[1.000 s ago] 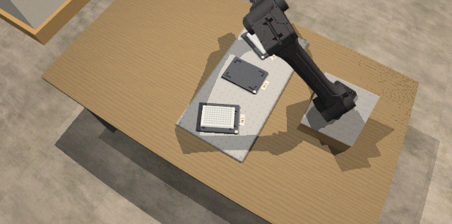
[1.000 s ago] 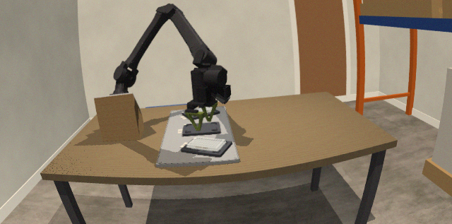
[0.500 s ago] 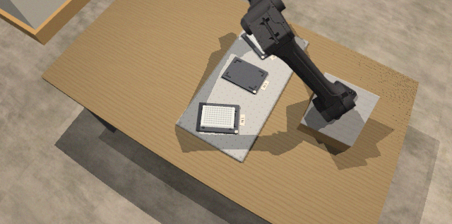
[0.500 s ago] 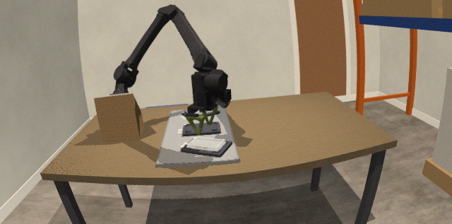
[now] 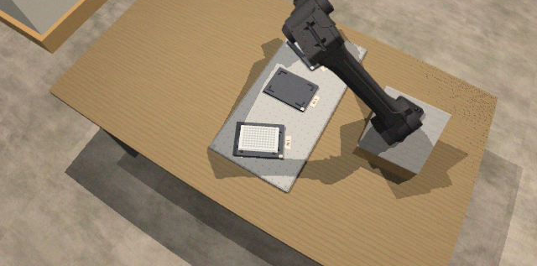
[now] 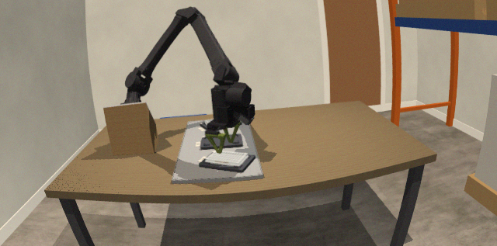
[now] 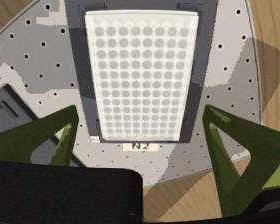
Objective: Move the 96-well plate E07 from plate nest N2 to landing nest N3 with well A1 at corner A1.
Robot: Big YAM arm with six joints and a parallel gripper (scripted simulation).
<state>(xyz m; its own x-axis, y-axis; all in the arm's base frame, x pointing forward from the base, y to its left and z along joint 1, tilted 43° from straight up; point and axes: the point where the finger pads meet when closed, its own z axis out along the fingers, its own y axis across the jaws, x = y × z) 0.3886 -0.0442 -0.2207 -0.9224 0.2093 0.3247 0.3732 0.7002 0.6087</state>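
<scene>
The dark plate nest N2 is 6 cm below my hand. Also, from my hand: dark landing nest N3: 3 cm behind, 20 cm to the left, 6 cm below; then N2 label: 9 cm behind, 4 cm to the left, 6 cm below.
</scene>
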